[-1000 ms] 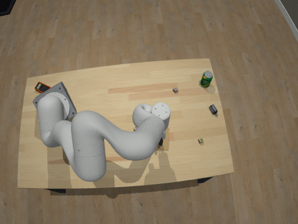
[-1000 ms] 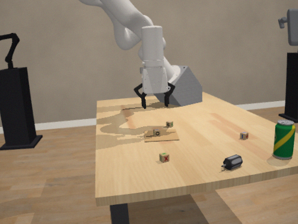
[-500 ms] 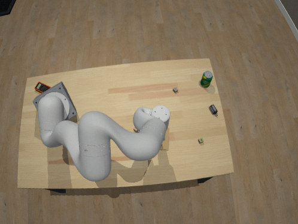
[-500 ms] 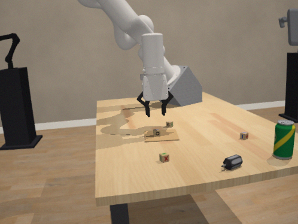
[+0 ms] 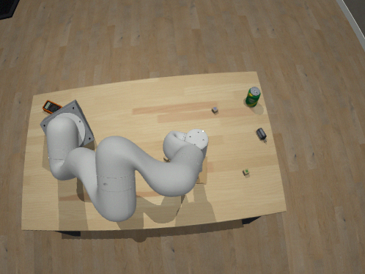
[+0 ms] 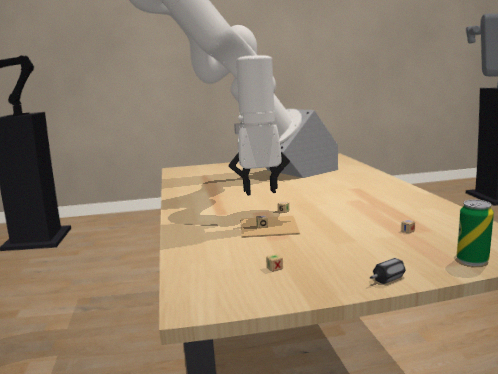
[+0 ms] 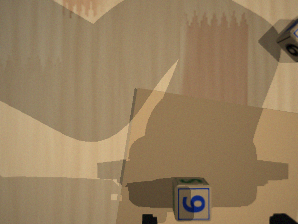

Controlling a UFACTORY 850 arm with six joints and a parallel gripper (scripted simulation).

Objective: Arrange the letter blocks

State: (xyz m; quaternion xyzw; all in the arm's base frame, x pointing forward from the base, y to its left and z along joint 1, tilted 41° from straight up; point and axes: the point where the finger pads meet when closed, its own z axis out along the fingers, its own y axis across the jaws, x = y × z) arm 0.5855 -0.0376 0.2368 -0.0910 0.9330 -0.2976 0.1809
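Now: the tan mat 2 cm to the left of my hand and 11 cm below it. From my hand the other things lie so: green can 34 cm ahead, 38 cm to the left, 5 cm below; then orange meter 80 cm behind, 40 cm to the left, 9 cm below.
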